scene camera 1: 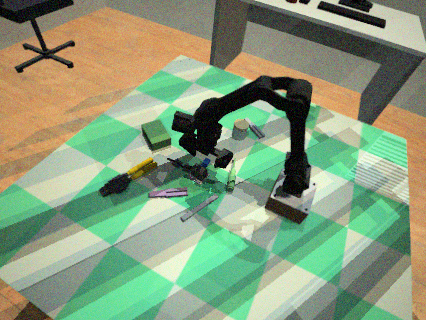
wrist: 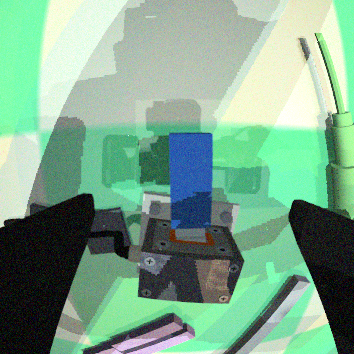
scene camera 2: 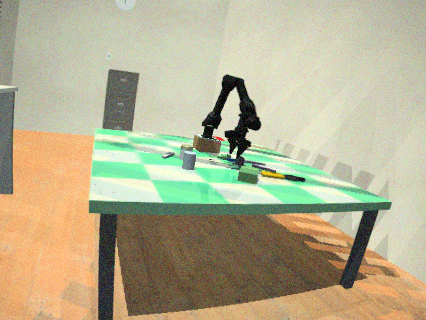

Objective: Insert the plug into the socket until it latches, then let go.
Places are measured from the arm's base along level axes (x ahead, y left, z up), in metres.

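Pixels of known places: gripper, fingertip midpoint: (scene camera 1: 205, 161) (wrist: 197, 207) (scene camera 2: 233, 156); arm's base at its link origin: (scene camera 1: 293, 187) (scene camera 2: 207, 137).
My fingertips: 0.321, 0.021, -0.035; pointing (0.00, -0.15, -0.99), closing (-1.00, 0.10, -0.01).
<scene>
Ahead of a thing's pixels: the offset from my fingertips to its top centre, as dx, dy, dz. "pt": to the spot under its first point.
The blue plug @(+0.002, +0.003, -0.015) (scene camera 1: 205, 162) (wrist: 191, 175) stands over the socket @(+0.009, +0.039, +0.000) (scene camera 1: 199, 173) (wrist: 190, 280), a dark box with screws and an orange-rimmed opening. In the wrist view a short pale grey part of the plug shows at the opening, below its blue body; how deep it sits and whether it is latched cannot be told. My gripper (scene camera 1: 206, 154) (scene camera 2: 240, 155) (wrist: 197, 207) is open and empty, with its fingers wide apart on either side of the plug and clear of it. In scene camera 2 the plug is too small to make out.
A dark cabled piece @(pt +0.052, +0.027, -0.040) (wrist: 110, 227) lies left of the socket. Around it are a green bottle-like tool @(-0.107, -0.024, -0.018) (scene camera 1: 231, 179) (wrist: 343, 150), a pink clip @(+0.061, +0.160, -0.033) (scene camera 1: 168, 193) (wrist: 155, 337), a grey bar @(-0.060, +0.156, -0.035) (scene camera 1: 199, 208) (wrist: 270, 315), yellow-handled pliers @(pt +0.190, +0.127, -0.024) (scene camera 1: 142, 169) (scene camera 2: 272, 174), a green block @(+0.244, -0.048, -0.005) (scene camera 1: 156, 135) (scene camera 2: 248, 174) and a can @(-0.052, -0.237, +0.025) (scene camera 1: 240, 129).
</scene>
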